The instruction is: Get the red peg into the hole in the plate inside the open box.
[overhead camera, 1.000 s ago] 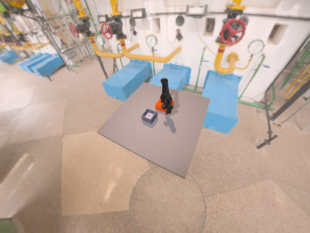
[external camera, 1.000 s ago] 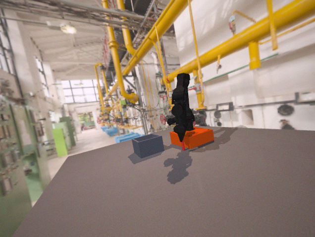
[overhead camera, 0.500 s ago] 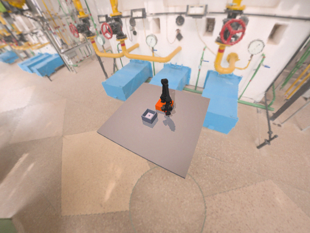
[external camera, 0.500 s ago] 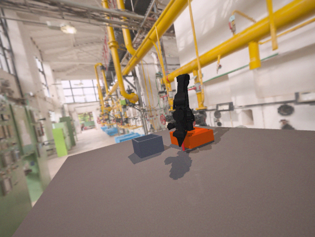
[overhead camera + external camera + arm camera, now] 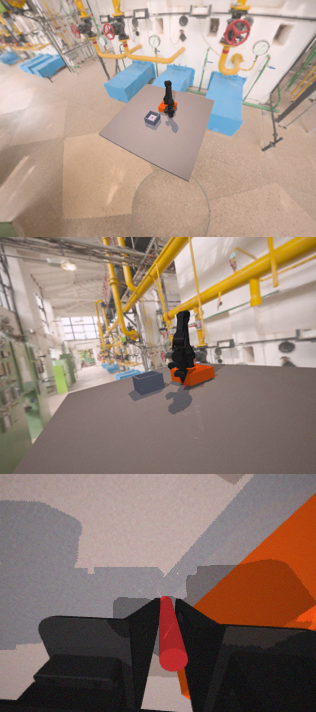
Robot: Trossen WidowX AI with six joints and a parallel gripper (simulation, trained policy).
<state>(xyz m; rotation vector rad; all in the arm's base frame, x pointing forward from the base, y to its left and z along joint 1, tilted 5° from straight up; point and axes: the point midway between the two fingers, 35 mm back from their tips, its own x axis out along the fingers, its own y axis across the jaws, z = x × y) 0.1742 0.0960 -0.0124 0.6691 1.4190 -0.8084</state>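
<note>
My gripper tip is 130 mm short of the pale plate, 190 mm to the left of it and 20 mm below it. From my gripper tip the other things lie so: red peg: 10 mm to the left, 10 mm above; then grey box: 130 mm ahead, 190 mm to the right.
</note>
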